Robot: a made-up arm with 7 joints. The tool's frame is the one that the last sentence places.
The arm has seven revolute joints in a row. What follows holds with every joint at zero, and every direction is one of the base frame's. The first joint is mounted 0.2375 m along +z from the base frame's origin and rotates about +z. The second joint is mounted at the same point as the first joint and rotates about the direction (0, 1, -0.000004). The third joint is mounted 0.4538 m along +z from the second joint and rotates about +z. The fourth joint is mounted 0.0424 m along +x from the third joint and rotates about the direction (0, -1, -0.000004). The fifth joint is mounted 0.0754 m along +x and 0.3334 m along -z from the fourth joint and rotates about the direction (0, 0.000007, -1). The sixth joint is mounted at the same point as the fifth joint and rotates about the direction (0, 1, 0.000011). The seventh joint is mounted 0.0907 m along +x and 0.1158 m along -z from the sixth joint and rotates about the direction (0, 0.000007, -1). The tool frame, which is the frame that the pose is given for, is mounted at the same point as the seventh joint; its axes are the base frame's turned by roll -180, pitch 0 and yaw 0 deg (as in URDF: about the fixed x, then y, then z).
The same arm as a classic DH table. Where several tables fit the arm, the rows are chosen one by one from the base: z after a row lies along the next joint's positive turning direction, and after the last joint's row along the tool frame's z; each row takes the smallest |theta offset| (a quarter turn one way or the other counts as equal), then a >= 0, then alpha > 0; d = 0 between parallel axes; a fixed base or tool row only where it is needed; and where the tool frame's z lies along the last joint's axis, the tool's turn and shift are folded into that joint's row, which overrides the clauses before.
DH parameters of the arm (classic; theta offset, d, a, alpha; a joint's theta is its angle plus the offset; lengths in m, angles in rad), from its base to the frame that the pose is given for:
joint 1: 0 0.2375 0 -1.5708
joint 2: 0 0 0 1.5708
joint 3: 0 0.4538 0.0424 1.5708
joint 4: 0 0 0.0754 1.5708
joint 5: 0 0.3334 0 1.5708
joint 6: 0 0 0.0907 -1.5708
joint 7: 0 0.1158 0 0

